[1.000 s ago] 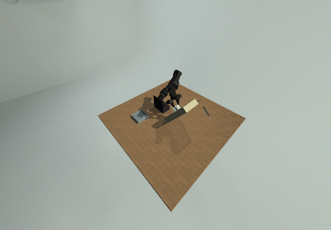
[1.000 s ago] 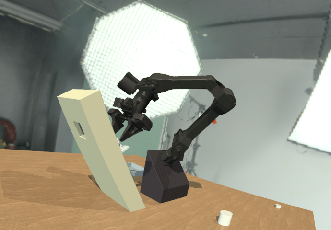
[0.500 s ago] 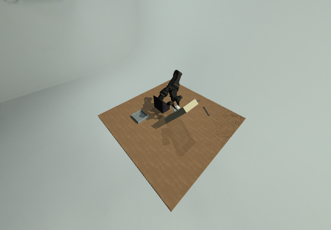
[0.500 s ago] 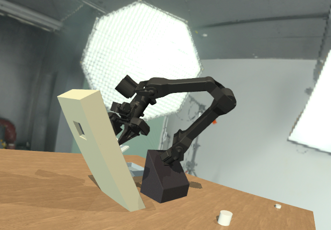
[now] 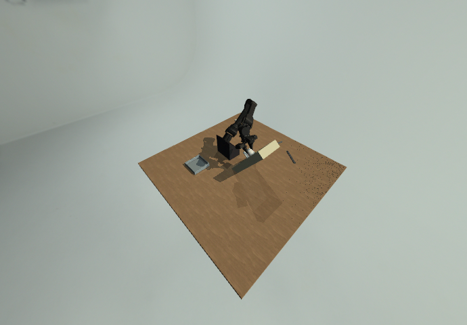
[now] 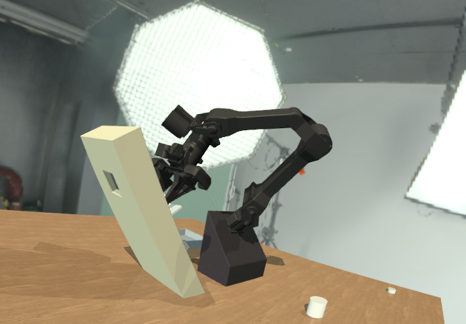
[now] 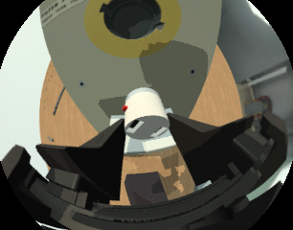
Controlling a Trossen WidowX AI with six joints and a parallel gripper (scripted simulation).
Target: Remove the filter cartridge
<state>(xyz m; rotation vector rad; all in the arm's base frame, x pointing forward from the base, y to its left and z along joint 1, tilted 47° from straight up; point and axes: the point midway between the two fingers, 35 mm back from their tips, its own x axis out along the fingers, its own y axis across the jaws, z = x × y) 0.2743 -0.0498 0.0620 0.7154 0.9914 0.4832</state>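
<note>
The grey-blue tray lies 330 mm behind my gripper tip, 300 mm to the right of it and 200 mm below it. From my gripper tip the other things lie so: spare white cylinder 310 mm to the left, 280 mm behind, 190 mm below; then round grey filter cartridge right at my gripper tip.
</note>
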